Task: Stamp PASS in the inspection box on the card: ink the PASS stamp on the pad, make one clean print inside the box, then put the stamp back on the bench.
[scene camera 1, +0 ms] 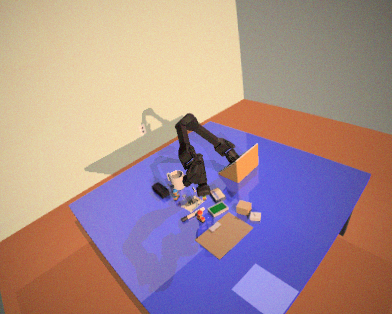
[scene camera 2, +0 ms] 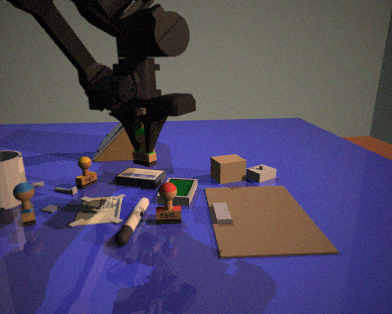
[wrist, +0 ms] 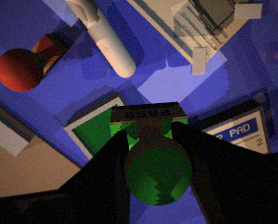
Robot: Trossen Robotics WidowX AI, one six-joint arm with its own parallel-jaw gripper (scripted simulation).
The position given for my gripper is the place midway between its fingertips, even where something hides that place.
Note:
I see my gripper [scene camera 2: 143, 151], a red-knobbed stamp [scene camera 2: 168, 214], a cardboard cube [scene camera 2: 231, 168] and a flat box [scene camera 2: 139, 177].
The flat box shows as well in the wrist view [wrist: 242, 125]. My gripper also shows in the wrist view [wrist: 149, 134].

